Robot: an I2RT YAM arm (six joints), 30 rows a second.
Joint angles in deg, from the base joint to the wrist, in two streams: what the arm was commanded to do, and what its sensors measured. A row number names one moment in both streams.
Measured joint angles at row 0:
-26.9, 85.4, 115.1, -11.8, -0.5, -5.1
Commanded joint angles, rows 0 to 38:
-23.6, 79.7, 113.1, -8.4, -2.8, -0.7
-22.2, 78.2, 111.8, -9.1, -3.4, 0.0
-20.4, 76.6, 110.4, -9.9, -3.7, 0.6
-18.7, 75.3, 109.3, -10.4, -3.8, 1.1
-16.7, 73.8, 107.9, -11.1, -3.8, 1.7
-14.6, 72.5, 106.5, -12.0, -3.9, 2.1
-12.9, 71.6, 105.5, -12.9, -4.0, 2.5
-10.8, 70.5, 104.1, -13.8, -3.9, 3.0
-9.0, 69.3, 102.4, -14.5, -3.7, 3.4
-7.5, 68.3, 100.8, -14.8, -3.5, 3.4
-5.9, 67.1, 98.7, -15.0, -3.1, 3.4
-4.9, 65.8, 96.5, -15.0, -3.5, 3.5
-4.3, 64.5, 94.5, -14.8, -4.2, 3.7
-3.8, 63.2, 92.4, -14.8, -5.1, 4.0
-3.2, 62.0, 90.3, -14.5, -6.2, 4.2
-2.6, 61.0, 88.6, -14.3, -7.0, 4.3
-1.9, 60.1, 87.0, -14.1, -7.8, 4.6
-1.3, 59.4, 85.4, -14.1, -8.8, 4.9
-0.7, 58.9, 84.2, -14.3, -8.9, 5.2
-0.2, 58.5, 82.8, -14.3, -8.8, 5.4
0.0, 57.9, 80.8, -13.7, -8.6, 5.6
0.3, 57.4, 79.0, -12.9, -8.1, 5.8
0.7, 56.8, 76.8, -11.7, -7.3, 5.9
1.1, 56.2, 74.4, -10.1, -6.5, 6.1
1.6, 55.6, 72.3, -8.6, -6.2, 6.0
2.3, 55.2, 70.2, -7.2, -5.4, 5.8
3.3, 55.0, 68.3, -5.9, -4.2, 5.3
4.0, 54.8, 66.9, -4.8, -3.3, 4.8
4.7, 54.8, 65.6, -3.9, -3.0, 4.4
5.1, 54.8, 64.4, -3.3, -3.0, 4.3
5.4, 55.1, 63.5, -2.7, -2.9, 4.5
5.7, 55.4, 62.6, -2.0, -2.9, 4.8
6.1, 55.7, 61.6, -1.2, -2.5, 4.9
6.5, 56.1, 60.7, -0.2, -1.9, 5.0
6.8, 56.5, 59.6, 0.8, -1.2, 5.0
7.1, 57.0, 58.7, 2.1, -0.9, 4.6
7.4, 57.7, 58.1, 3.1, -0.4, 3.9
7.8, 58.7, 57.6, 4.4, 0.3, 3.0
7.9, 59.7, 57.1, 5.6, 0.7, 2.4
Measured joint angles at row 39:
7.0, 58.7, 57.1, -9.4, -1.8, 3.7
